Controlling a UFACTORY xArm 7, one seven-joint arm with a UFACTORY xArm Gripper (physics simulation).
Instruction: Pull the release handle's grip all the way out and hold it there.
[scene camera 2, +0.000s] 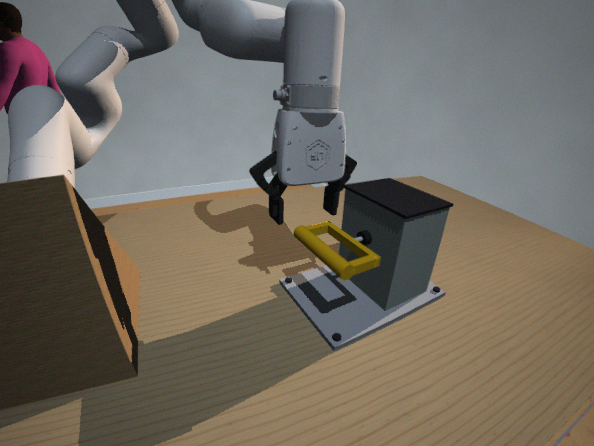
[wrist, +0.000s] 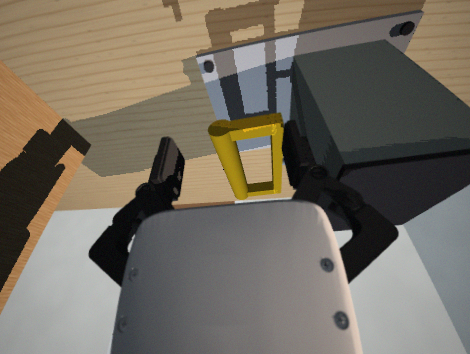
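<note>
The release handle is a yellow rectangular frame with a thick round grip bar (scene camera 2: 322, 252) (wrist: 228, 162) on its outer side. A short rod (scene camera 2: 359, 239) with a black collar joins it to a grey-green housing (scene camera 2: 375, 260) (wrist: 380, 100) with a dark lid. The housing stands on a light base plate (scene camera 2: 357, 315) (wrist: 340, 41). My gripper (scene camera 2: 304, 216) (wrist: 229, 141) is open and empty, pointing down. In the scene view its fingertips are higher than the handle. In the wrist view the handle appears between the fingers, with the right finger beside the housing; contact cannot be told.
A large wooden box (scene camera 2: 60, 290) (wrist: 30, 107) stands at the left on the wooden table (scene camera 2: 400, 390) (wrist: 100, 45). Black bolts sit at the plate's corners. A person in a pink top (scene camera 2: 29, 70) is behind the arm at the far left.
</note>
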